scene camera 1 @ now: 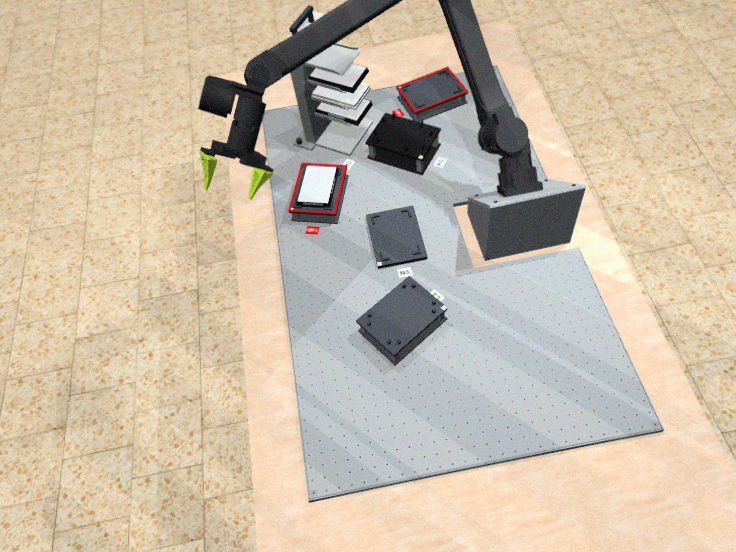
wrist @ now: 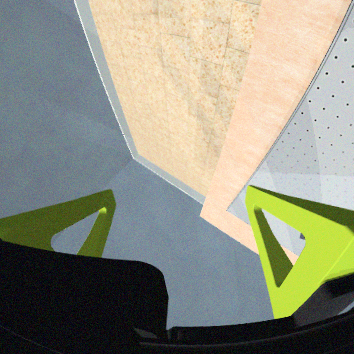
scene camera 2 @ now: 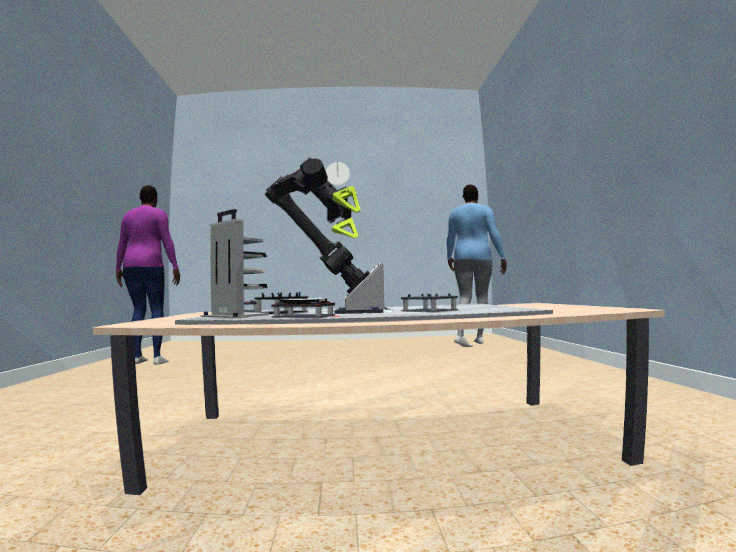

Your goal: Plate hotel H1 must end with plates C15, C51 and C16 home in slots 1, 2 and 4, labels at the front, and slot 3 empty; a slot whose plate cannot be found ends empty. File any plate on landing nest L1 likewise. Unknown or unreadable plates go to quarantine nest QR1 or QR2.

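Frame: origin at the arm's base, x back, y left, z down, level; centimetres.
Seen in the pictures: gripper, fingertip midpoint: (scene camera 1: 228,194) (wrist: 178,195) (scene camera 2: 357,224); arm's base, link origin: (scene camera 1: 519,190) (scene camera 2: 359,283).
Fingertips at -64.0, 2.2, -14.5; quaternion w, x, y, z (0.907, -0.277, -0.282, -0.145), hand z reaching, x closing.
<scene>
Pixels of each thing's top centre, then the offset from my fingertips to it, as dx, dy, dz. "*": a spot on its surface instead.
- white-topped plate, top centre: (scene camera 1: 317,183) (scene camera 2: 303,298) +16.9, -17.9, +19.7
- red-rimmed quarantine nest QR1, surface spot: (scene camera 1: 341,191) * +22.7, -16.1, +21.7
- red-rimmed nest, top centre: (scene camera 1: 431,87) (scene camera 2: 243,300) +50.7, -48.4, +20.6
- black raised nest, top centre: (scene camera 1: 402,130) (scene camera 2: 281,292) +40.4, -30.2, +17.6
- flat dark nest, top centre: (scene camera 1: 395,233) (scene camera 2: 358,307) +34.7, -1.8, +23.4
- raised dark nest, top centre: (scene camera 1: 401,311) (scene camera 2: 429,293) +33.2, +22.8, +19.2
Plate hotel H1 (scene camera 1: 304,109) (scene camera 2: 227,267) stands upright with several stacked shelves. At least two levels show pale tops with dark edges, like plates; their labels and slot numbers cannot be read. A white-topped plate (scene camera 1: 317,184) lies on red-rimmed quarantine nest QR1 (scene camera 1: 341,191). The other red-rimmed nest (scene camera 1: 432,90), at the back right in the first scene view, has no plate on it. My gripper (scene camera 1: 229,193) (scene camera 2: 357,224) (wrist: 178,195) is open and empty, high up and left of the hotel and QR1 in the first scene view. Which nest is L1 cannot be read.
A black raised nest (scene camera 1: 404,139) stands between the hotel and the arm base (scene camera 1: 526,219). A flat dark nest (scene camera 1: 397,236) has a label resembling N3. Another raised dark nest (scene camera 1: 402,317) stands nearer the camera, its label partly hidden. Two people (scene camera 2: 145,237) (scene camera 2: 473,231) stand behind the table.
</scene>
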